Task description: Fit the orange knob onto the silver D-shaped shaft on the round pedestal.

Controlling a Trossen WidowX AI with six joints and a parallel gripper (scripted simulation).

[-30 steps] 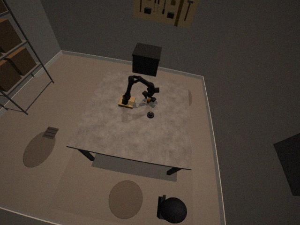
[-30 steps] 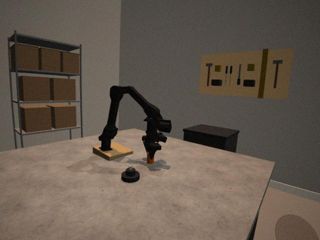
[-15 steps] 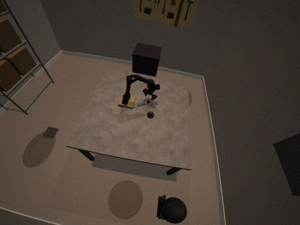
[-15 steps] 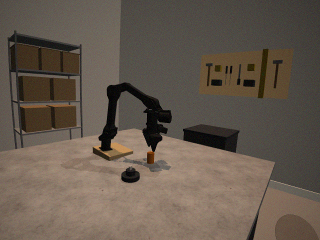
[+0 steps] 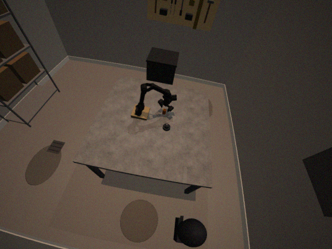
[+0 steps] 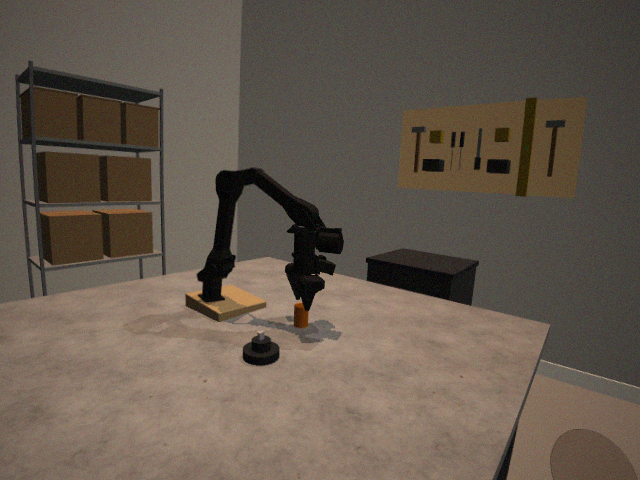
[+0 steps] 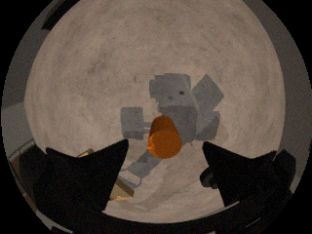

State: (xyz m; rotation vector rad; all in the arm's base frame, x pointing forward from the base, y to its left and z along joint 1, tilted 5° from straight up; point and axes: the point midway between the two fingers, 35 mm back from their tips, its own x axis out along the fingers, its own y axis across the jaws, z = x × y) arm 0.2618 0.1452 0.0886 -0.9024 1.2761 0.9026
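Right now my gripper tip is 2 cm above the orange knob. Also, from my gripper tip: round black pedestal (19 cm to the right, 8 cm ahead, 3 cm below).
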